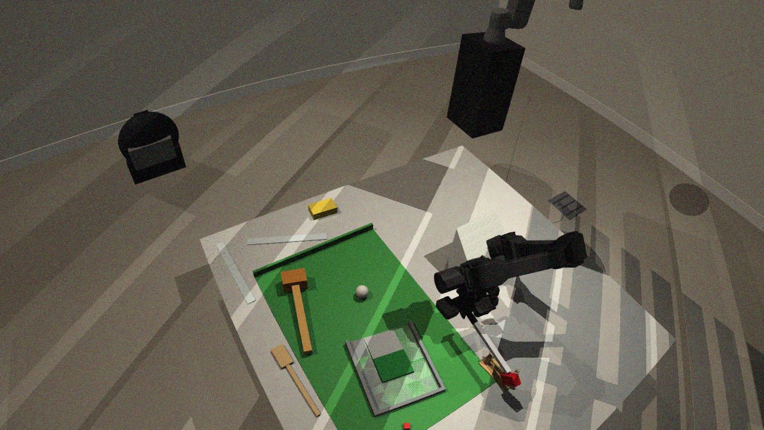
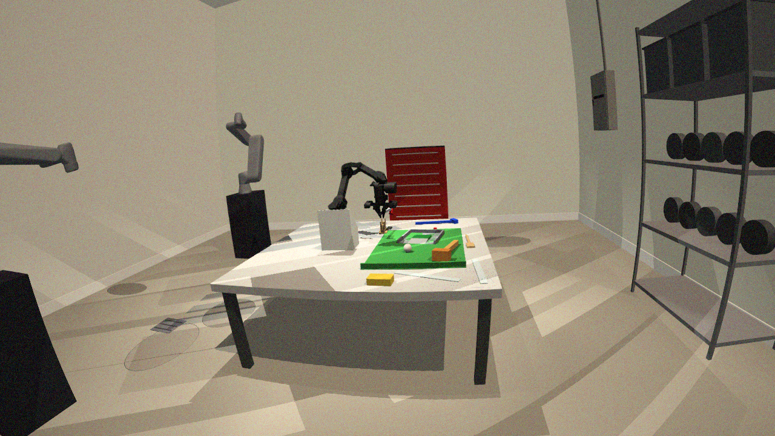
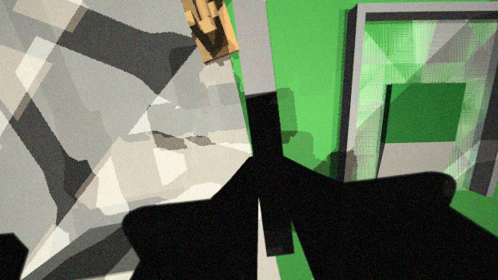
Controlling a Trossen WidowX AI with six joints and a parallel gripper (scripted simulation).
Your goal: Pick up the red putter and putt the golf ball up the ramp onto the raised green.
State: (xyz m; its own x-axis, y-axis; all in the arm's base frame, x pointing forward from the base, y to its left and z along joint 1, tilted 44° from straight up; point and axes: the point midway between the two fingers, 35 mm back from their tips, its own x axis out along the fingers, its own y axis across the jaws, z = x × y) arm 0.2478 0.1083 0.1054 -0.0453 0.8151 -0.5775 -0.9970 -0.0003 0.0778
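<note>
Right now my gripper tip is 120 mm to the right of the red putter and 20 mm below it. Also, from my gripper tip: blue putter 300 mm ahead, 370 mm to the left, 110 mm below; then green mat 230 mm ahead, 170 mm to the right, 120 mm below; then white golf ball 190 mm ahead, 280 mm to the right, 100 mm below.
</note>
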